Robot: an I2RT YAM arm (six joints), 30 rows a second.
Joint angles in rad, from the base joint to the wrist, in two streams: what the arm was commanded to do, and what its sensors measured. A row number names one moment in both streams.
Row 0, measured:
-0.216, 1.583, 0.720, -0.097, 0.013, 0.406
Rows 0 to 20, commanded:
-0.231, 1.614, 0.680, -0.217, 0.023, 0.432
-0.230, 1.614, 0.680, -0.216, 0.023, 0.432
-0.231, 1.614, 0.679, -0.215, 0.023, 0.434
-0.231, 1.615, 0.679, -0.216, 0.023, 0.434
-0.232, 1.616, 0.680, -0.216, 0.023, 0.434
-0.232, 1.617, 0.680, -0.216, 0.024, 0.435
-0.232, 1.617, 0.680, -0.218, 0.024, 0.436
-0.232, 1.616, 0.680, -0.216, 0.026, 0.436
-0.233, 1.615, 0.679, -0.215, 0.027, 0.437
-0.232, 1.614, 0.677, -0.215, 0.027, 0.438
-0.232, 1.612, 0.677, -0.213, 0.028, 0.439
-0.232, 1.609, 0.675, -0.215, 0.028, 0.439
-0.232, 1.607, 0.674, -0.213, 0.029, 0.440
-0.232, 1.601, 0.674, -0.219, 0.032, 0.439
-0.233, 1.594, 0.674, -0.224, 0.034, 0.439
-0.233, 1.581, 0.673, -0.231, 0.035, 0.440
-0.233, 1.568, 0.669, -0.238, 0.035, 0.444
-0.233, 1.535, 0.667, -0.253, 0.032, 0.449
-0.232, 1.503, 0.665, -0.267, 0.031, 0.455
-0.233, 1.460, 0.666, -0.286, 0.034, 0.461
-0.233, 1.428, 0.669, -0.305, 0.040, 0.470
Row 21, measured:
-0.225, 1.504, 0.685, -0.180, 0.020, 0.435
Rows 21 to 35, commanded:
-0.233, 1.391, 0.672, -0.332, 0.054, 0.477
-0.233, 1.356, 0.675, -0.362, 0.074, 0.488
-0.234, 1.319, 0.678, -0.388, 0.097, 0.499
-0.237, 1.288, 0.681, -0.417, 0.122, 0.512
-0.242, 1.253, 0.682, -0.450, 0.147, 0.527
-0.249, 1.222, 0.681, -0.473, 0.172, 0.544
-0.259, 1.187, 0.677, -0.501, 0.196, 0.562
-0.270, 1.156, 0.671, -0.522, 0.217, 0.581
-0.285, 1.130, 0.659, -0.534, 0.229, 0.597
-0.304, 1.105, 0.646, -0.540, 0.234, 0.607
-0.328, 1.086, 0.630, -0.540, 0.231, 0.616
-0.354, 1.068, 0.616, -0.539, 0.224, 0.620
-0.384, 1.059, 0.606, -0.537, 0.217, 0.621
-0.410, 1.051, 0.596, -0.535, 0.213, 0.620
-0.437, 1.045, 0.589, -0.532, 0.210, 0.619
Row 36, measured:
-0.382, 1.060, 0.621, -0.480, 0.182, 0.587
